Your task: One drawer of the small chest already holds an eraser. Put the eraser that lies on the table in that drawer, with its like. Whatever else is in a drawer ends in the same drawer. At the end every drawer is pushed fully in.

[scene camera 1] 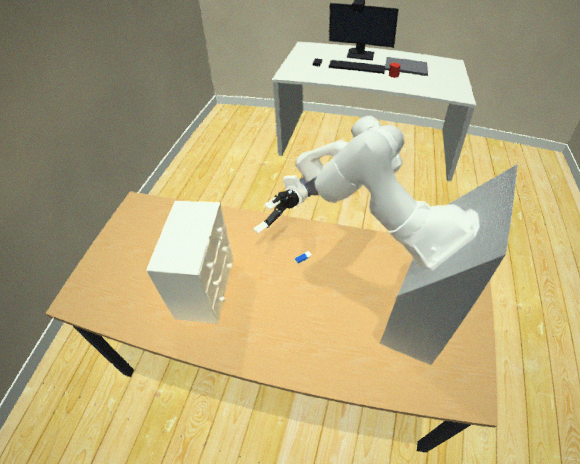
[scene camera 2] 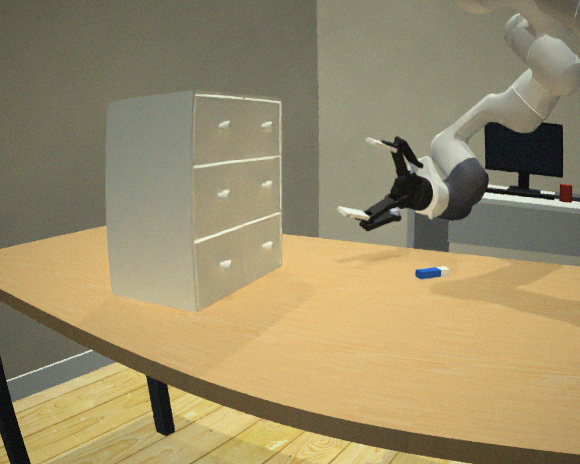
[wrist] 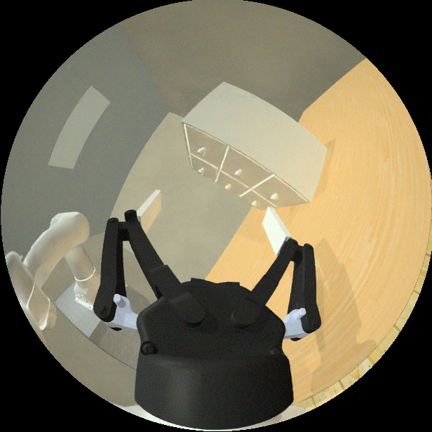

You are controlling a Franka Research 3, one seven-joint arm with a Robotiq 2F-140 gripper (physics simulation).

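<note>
A small white chest (scene camera 1: 185, 235) (scene camera 2: 150, 200) (wrist: 255, 125) stands on the table. Its top drawer (scene camera 2: 245, 137), middle drawer (scene camera 2: 246, 202) and bottom drawer (scene camera 2: 247, 262) each have two knobs and look shut; their contents are hidden. A blue eraser with a white end (scene camera 1: 301, 258) (scene camera 2: 429, 273) lies on the table, out from the drawer fronts; it does not show in the wrist view. My gripper (scene camera 1: 266, 216) (scene camera 2: 366, 178) (wrist: 213, 207) is wide open and empty. It hangs above the table, apart from the chest, its fingers tilted toward the chest's side.
The wooden table (scene camera 1: 300, 345) (scene camera 2: 375, 350) (wrist: 370, 200) carries the chest. The arm's grey mount (scene camera 1: 450, 280) stands at the table's right in the first scene view. Behind the arm is a white desk (scene camera 1: 310, 75) with a monitor (scene camera 1: 363, 25) (scene camera 2: 523, 150) and a red cup (scene camera 1: 394, 70) (scene camera 2: 565, 193).
</note>
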